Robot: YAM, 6 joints.
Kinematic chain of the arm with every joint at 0, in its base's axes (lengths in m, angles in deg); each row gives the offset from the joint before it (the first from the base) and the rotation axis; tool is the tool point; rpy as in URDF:
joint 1: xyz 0 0 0.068 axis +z
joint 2: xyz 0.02 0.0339 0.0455 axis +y
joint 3: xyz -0.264 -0.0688 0 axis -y
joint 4: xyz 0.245 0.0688 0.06 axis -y
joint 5: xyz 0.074 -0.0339 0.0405 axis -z
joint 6: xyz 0.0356 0 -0.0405 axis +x
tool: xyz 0 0 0 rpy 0 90 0
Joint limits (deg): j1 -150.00..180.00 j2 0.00..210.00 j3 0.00..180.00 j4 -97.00..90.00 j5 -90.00..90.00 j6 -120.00..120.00
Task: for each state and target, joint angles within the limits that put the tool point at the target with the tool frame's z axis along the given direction. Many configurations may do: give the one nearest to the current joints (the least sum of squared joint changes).
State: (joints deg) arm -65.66 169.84 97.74 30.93 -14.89 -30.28
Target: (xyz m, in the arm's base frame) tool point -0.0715 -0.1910 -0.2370 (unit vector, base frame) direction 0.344 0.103 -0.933
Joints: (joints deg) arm -113.28 179.81 63.61 12.32 -15.98 -30.28
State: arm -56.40 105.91 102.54 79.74 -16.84 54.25
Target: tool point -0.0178 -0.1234 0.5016 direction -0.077 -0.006 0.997
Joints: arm -96.97 57.24 56.45 89.92 4.34 54.25
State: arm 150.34 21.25 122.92 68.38 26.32 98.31
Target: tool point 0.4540 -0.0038 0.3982 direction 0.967 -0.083 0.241
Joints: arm 179.88 6.32 107.25 65.08 -4.65 98.31
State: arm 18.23 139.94 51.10 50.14 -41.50 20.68
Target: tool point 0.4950 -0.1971 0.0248 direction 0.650 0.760 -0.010
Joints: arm -25.41 159.91 101.85 55.87 -74.86 20.68
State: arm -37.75 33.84 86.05 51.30 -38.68 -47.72
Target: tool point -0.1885 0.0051 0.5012 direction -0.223 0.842 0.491
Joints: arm 7.85 12.23 72.04 42.37 -59.84 -47.72
